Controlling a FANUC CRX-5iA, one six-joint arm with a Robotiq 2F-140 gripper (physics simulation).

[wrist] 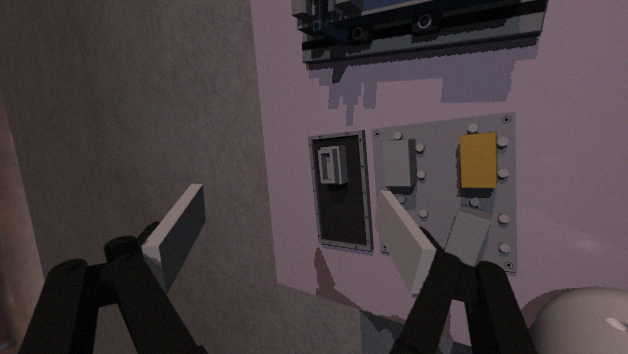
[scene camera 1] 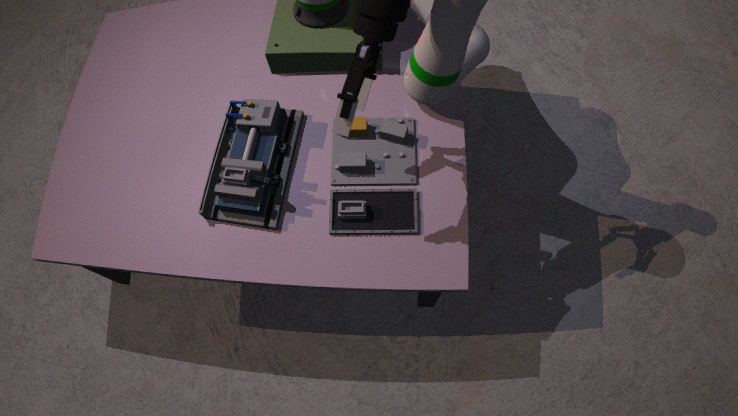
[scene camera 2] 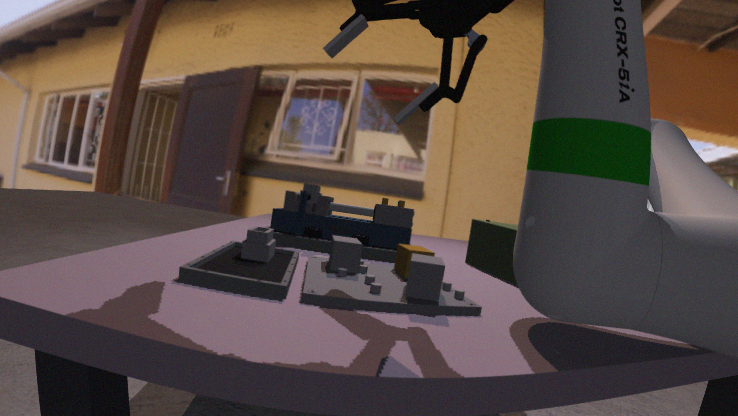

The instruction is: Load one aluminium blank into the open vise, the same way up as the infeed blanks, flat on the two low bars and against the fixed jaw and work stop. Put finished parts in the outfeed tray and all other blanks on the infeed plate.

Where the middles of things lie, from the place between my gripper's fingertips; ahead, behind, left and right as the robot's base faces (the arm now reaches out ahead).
Labels:
Now: the brass blank (wrist: pixel 478 152) 220 mm below my hand, 100 mm behind it and 20 mm to the right of it. From my hand the other things lie so: dark outfeed tray (scene camera 2: pixel 226 269) 240 mm below, 90 mm ahead, 50 mm to the left; infeed plate (wrist: pixel 440 192) 230 mm below, 60 mm behind, 30 mm to the left.

